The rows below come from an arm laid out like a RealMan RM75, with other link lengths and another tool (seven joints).
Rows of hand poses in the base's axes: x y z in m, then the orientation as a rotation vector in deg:
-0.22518, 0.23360, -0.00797, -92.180, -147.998, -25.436
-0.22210, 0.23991, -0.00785, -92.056, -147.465, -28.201
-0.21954, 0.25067, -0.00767, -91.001, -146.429, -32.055
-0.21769, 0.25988, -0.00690, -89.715, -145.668, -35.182
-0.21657, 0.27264, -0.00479, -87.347, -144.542, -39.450
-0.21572, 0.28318, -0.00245, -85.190, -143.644, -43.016
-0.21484, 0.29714, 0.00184, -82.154, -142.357, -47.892
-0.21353, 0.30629, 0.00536, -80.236, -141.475, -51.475
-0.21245, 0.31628, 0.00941, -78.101, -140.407, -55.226
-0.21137, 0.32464, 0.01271, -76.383, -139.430, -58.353
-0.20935, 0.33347, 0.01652, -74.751, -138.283, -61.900
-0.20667, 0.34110, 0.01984, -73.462, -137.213, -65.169
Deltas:
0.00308, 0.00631, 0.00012, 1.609, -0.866, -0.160
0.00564, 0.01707, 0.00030, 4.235, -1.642, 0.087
0.00749, 0.02628, 0.00107, 6.430, -2.255, 0.565
0.00861, 0.03904, 0.00318, 9.626, -2.944, 1.572
0.00946, 0.04958, 0.00552, 12.298, -3.598, 2.529
0.01034, 0.06354, 0.00981, 15.965, -4.583, 3.873
0.01165, 0.07269, 0.01333, 18.489, -5.547, 4.666
0.01273, 0.08268, 0.01738, 21.218, -6.525, 5.538
0.01381, 0.09104, 0.02068, 23.496, -7.378, 6.198
0.01583, 0.09987, 0.02449, 25.973, -8.479, 6.724
0.01851, 0.10750, 0.02781, 28.164, -9.609, 7.056

